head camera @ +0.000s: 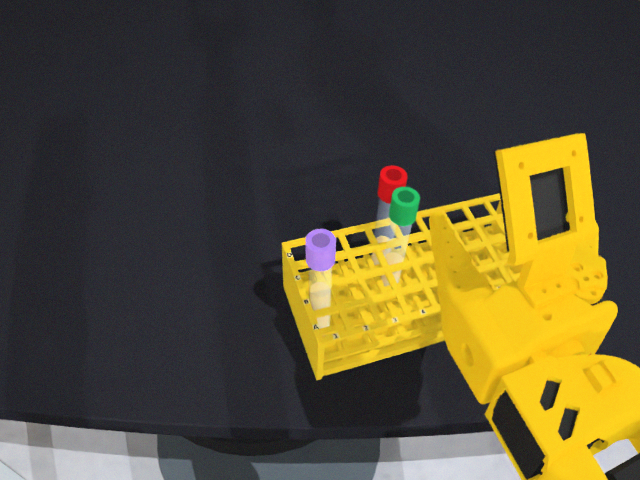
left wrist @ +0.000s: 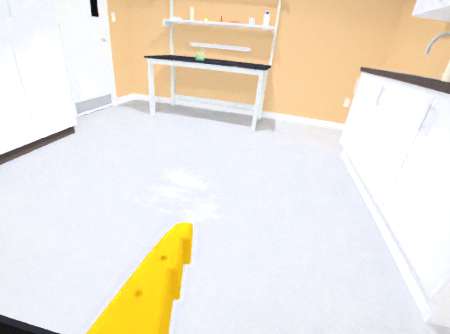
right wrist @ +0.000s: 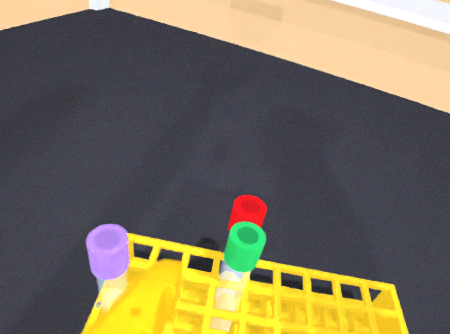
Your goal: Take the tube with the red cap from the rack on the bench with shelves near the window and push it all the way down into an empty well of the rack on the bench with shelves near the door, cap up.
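Frame: origin at the left arm's base, x ahead, y left, z up, level; metres.
Seen in the pictures: left hand at its tool point: [left wrist: 191, 238]; right hand at its tool point: [head camera: 442, 219] [right wrist: 179, 285].
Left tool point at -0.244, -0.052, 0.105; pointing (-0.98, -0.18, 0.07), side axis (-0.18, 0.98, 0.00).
Note:
A point is followed by its place in that frame, as x, y, z.
The red-capped tube [head camera: 392, 184] {0.340, -0.243, 0.105} [right wrist: 248, 212] {0.343, -0.245, 0.106} stands upright in the back row of the yellow rack [head camera: 301, 315] {0.295, -0.177, 0.020} [right wrist: 395, 300] {0.372, -0.361, 0.044}, close behind a green-capped tube [head camera: 404, 205] {0.319, -0.247, 0.106} [right wrist: 245, 246] {0.320, -0.250, 0.106}. My right gripper [head camera: 443, 227] [right wrist: 175, 267] is open and empty, over the rack. In the right wrist view its notched jaw lies between the purple-capped tube [head camera: 320, 250] {0.286, -0.188, 0.106} [right wrist: 107, 251] {0.288, -0.193, 0.106} and the green-capped tube; the other jaw is out of view. My left gripper [left wrist: 187, 230] is open and empty over the floor. A small green rack [left wrist: 200, 57] {-3.103, -0.733, 0.020} stands on the far bench [left wrist: 230, 63] {-3.084, -0.362, -0.013} near the door.
The dark bench top [head camera: 155, 206] {0.445, -0.051, -0.013} [right wrist: 150, 125] {0.560, -0.070, -0.013} carries the yellow rack, with its front edge low in the head view. A wall [right wrist: 325, 55] {1.015, -0.272, 0.010} rises behind it. In the left wrist view, white cabinets [left wrist: 395, 135] {-1.575, 0.852, -0.205} stand at the right, and a door [left wrist: 87, 55] {-2.991, -2.179, -0.049} is at the left.

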